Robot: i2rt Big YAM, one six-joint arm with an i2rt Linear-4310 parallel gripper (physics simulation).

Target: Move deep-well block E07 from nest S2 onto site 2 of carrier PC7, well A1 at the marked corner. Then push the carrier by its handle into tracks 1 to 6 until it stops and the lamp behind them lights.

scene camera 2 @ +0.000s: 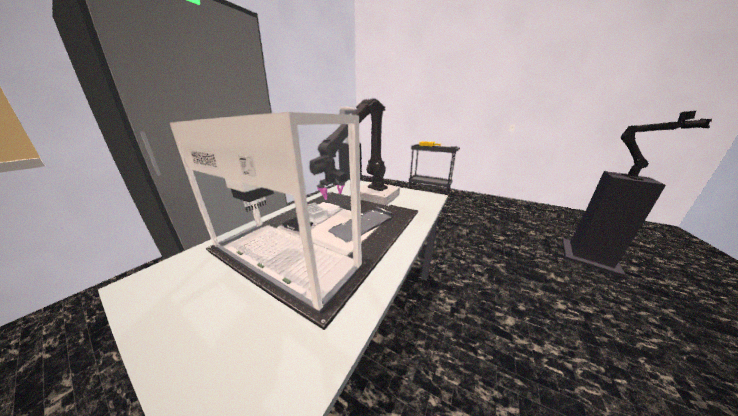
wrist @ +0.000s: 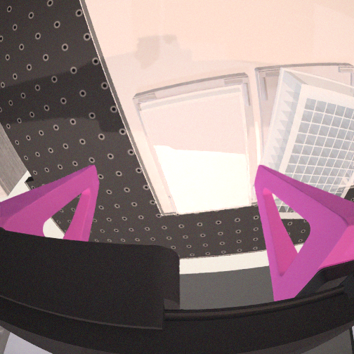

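My gripper (scene camera 2: 331, 190) (wrist: 176, 173) is open, with its magenta fingers wide apart and nothing between them. It hangs above the bright left nest (wrist: 247, 117), which holds no block. A whitish deep-well block with square wells (wrist: 322, 132) is at the right in the wrist view, beyond the right fingertip. It sits askew and looks tilted over the right nest (wrist: 259, 100); its lower part is partly behind the finger. No label is legible. A flat grey plate (scene camera 2: 361, 225), possibly the carrier, lies near the white frame. Ribbed white tracks (scene camera 2: 273, 248) lie inside that frame; no lit lamp can be made out.
The white frame (scene camera 2: 235, 139) has corner posts and a dark multi-tip head (scene camera 2: 252, 195) hanging inside. A black perforated board (scene camera 2: 400, 214) (wrist: 45, 107) lies under the equipment on the white table (scene camera 2: 217, 330). A cart (scene camera 2: 434, 148) and another arm on a pedestal (scene camera 2: 617, 219) stand beyond.
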